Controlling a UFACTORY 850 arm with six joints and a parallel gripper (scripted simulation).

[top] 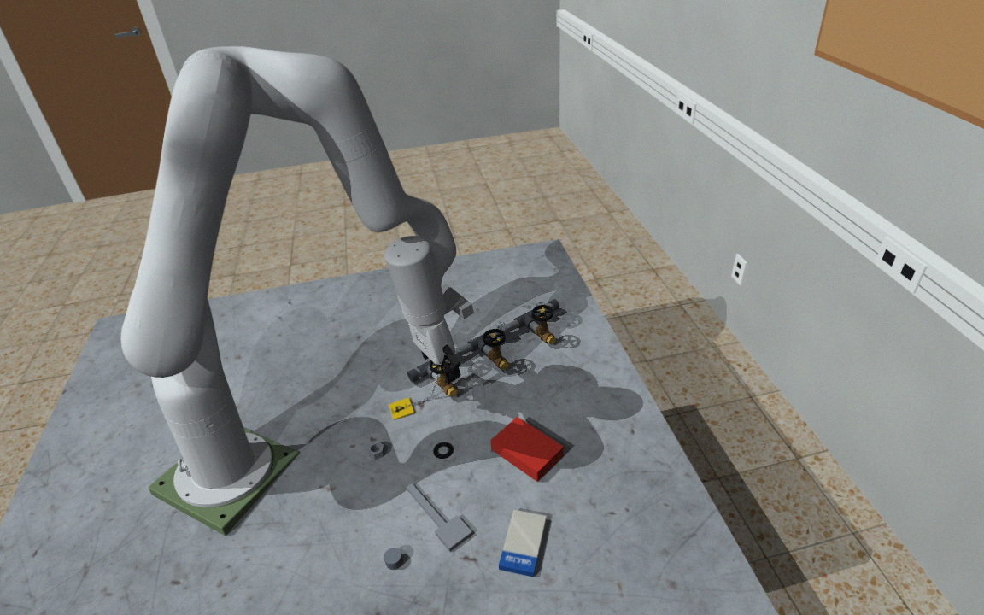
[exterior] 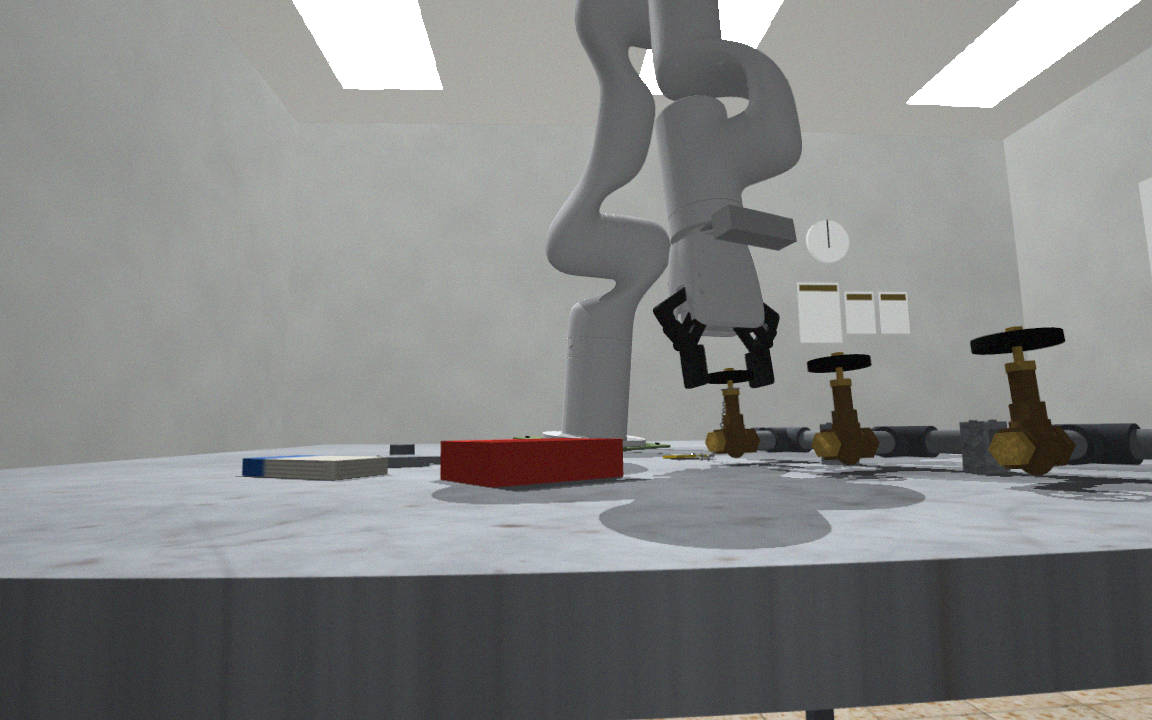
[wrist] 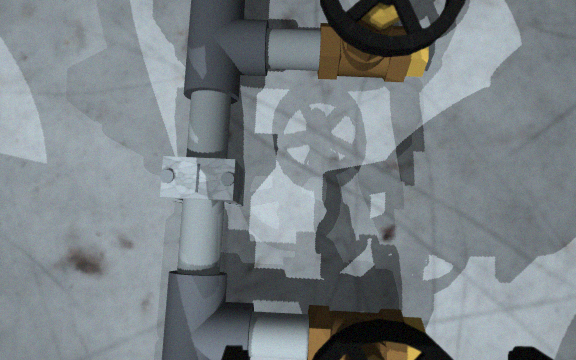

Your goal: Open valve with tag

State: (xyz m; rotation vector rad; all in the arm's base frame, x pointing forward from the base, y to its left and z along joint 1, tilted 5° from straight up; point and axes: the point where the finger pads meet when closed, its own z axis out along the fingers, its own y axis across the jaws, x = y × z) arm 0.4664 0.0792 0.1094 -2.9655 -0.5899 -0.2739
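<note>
My gripper is now 9 cm past the yellow tag, 9 cm above it and 2 cm to the left of it. From my hand the other things lie so: black washer (16 cm to the right, 9 cm below, 4 cm behind); then red block (21 cm to the right, 13 cm ahead, 8 cm below); then grey nut (17 cm behind, 12 cm to the right, 8 cm below).
</note>
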